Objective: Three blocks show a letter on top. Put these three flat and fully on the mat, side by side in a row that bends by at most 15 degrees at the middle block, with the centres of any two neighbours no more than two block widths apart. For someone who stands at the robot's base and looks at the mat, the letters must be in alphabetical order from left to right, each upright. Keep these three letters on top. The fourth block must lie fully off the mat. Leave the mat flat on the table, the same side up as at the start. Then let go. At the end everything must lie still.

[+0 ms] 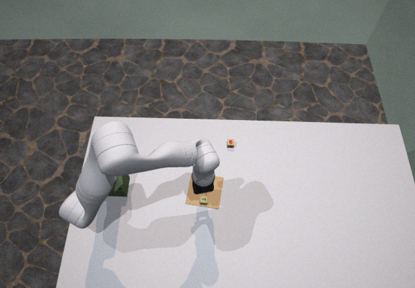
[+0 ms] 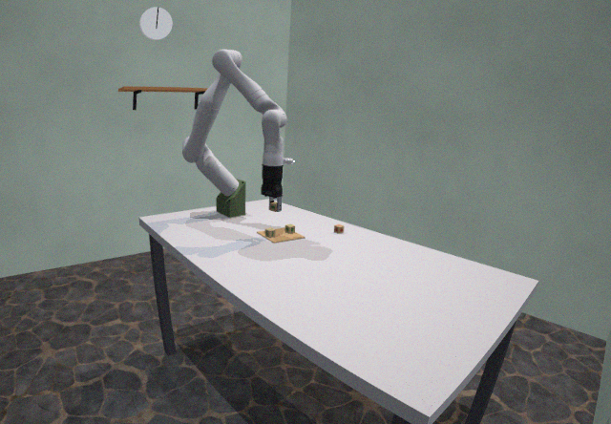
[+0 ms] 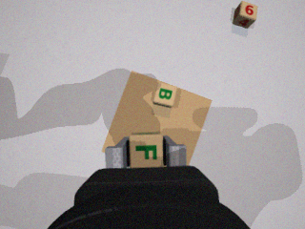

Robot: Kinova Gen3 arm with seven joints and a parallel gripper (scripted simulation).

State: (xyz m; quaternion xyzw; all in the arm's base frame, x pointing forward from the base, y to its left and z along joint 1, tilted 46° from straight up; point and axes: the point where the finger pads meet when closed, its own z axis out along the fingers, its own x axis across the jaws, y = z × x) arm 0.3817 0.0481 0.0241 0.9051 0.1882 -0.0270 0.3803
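Now: hand 1 cm short of the tan mat, 2 cm to the right of it and 12 cm above it. From my hand the other things lie so: 6 block 9 cm ahead, 25 cm to the left, 10 cm below; then B block 7 cm to the left, 10 cm below; then F block right at my hand.
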